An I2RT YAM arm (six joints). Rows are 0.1 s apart.
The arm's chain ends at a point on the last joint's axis. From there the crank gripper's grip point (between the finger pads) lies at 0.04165 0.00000 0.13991 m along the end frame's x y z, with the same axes.
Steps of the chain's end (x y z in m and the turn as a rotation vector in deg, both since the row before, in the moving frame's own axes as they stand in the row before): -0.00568 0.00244 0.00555 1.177 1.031 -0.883; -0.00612 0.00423 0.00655 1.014 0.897 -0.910; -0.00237 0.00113 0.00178 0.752 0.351 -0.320; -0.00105 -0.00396 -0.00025 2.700 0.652 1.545; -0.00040 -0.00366 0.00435 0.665 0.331 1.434; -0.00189 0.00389 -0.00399 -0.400 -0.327 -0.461; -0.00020 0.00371 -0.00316 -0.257 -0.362 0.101
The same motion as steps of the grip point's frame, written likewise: -0.00320 -0.00109 0.00474 1.177 1.031 -0.883; -0.00396 0.00108 0.00585 1.014 0.897 -0.910; -0.00152 -0.00094 0.00151 0.752 0.351 -0.320; 0.00061 -0.00939 -0.00086 2.700 0.652 1.545; 0.00041 -0.00423 0.00410 0.665 0.331 1.434; -0.00269 0.00454 -0.00376 -0.400 -0.327 -0.461; -0.00109 0.00441 -0.00290 -0.257 -0.362 0.101
